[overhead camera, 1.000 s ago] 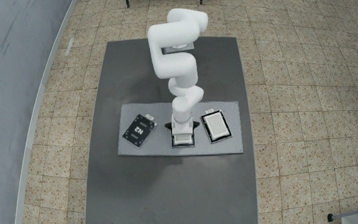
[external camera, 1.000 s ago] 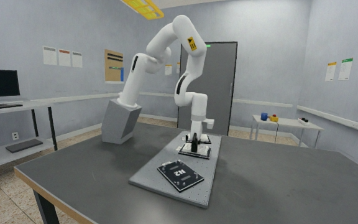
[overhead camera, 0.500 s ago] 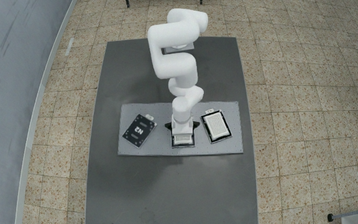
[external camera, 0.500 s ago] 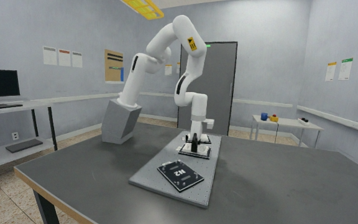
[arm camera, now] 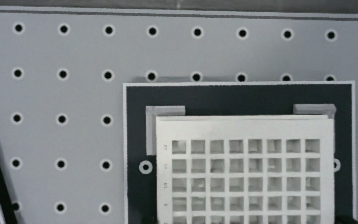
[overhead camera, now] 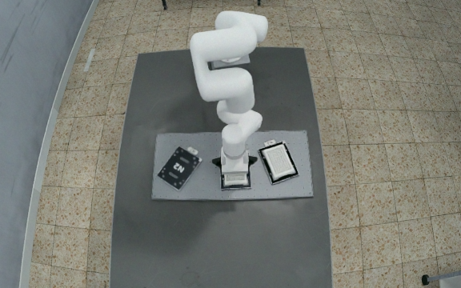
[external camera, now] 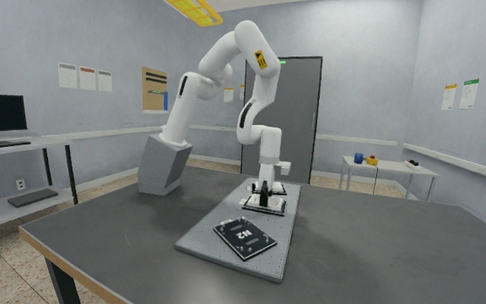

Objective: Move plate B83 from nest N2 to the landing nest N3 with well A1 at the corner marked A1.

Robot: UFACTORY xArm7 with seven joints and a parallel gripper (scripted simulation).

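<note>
My gripper is now 20 mm above the black nest N3. From my hand the other things lie so: nest N1: 170 mm to the left, 50 mm behind, 20 mm below; then black nest N2: 230 mm to the right, 20 mm below, 20 mm ahead.
</note>
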